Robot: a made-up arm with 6 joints.
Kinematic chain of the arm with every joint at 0, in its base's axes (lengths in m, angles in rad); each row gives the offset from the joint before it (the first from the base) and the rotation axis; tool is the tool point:
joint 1: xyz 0 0 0.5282 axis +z
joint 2: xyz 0.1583 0 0 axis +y
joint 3: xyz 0 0 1.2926 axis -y
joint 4: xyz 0 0 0.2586 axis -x
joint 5: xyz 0.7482 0 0 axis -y
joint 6: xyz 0.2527 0 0 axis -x
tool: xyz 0 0 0
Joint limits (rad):
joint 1: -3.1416..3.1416
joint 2: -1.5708..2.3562
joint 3: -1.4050..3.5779
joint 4: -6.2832..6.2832
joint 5: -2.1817..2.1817
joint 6: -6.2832..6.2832
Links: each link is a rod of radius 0.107 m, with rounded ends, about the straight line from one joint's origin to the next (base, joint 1, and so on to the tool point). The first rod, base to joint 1, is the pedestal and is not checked.
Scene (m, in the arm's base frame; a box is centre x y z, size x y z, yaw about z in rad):
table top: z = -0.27
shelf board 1: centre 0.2 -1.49 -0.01 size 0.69 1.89 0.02 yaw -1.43
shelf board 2: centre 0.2 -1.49 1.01 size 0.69 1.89 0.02 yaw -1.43
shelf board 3: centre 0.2 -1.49 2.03 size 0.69 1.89 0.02 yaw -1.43
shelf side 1: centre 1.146 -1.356 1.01 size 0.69 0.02 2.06 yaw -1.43
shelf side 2: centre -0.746 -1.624 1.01 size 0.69 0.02 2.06 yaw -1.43
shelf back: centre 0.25 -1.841 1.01 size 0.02 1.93 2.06 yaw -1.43
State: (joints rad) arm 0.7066 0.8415 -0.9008 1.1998 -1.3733 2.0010
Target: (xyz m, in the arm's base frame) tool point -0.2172 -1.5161 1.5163
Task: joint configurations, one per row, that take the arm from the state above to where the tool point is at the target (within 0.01 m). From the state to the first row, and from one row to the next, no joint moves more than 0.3 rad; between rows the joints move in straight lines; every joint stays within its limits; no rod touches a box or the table.
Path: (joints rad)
1: 0.5158 0.5854 -0.7775 1.0282 -1.4548 2.1294
2: 0.3251 0.3294 -0.6542 0.8567 -1.5362 2.2578
3: 0.1343 0.0733 -0.5309 0.6851 -1.6177 2.3862
4: -0.0565 -0.1828 -0.4077 0.5136 -1.6992 2.5146
5: -0.2472 -0.4389 -0.2844 0.3420 -1.7806 2.6430
6: -0.5079 -0.2642 -0.2444 0.5736 -1.7021 2.5146
7: -0.7685 -0.0896 -0.2044 0.8052 -1.6235 2.3862
8: -1.0292 0.0850 -0.1644 1.0368 -1.5450 2.2578
9: -1.2899 0.2597 -0.1245 1.2683 -1.4664 2.1294
10: -1.5505 0.4343 -0.0845 1.4999 -1.3879 2.0010

